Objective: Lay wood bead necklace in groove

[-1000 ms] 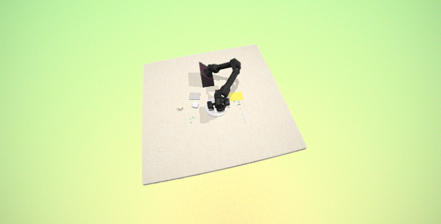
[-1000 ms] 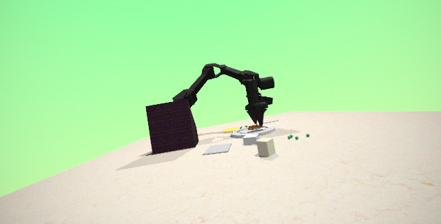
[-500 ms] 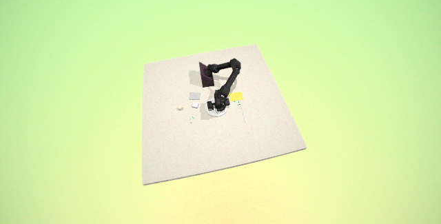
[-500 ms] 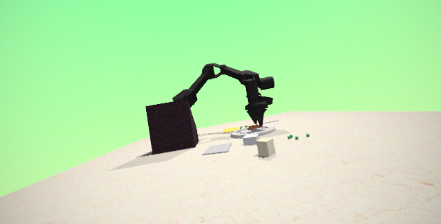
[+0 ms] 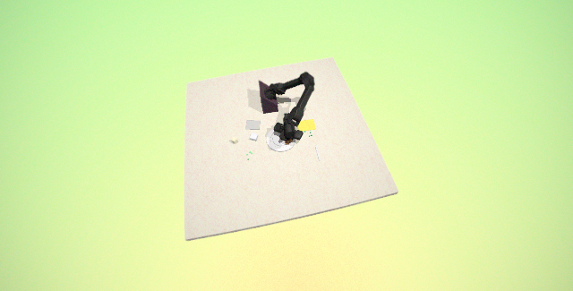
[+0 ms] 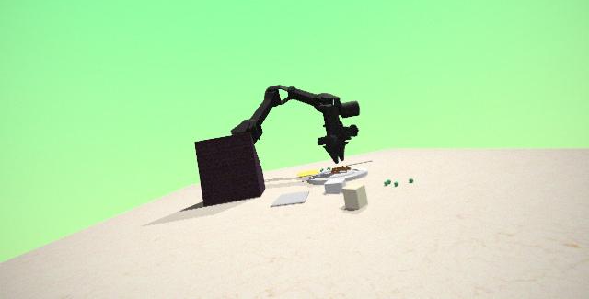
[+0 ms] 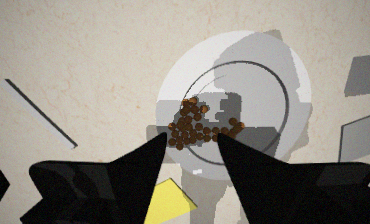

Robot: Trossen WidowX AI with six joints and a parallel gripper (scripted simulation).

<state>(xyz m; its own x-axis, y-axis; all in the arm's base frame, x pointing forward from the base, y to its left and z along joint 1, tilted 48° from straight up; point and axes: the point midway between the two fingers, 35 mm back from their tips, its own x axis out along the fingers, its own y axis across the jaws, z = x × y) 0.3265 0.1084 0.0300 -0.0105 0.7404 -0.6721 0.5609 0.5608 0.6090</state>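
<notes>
Right now my gripper tip is 3 cm past the round white bead board, 5 cm to the left of it and 3 cm above it. From my gripper tip the other things lie so: thin white strip 12 cm ahead, 17 cm to the left, 4 cm below; then yellow card 11 cm behind, 14 cm to the left, 4 cm below; then grey flat plate 18 cm behind, 23 cm to the right, 4 cm below.
</notes>
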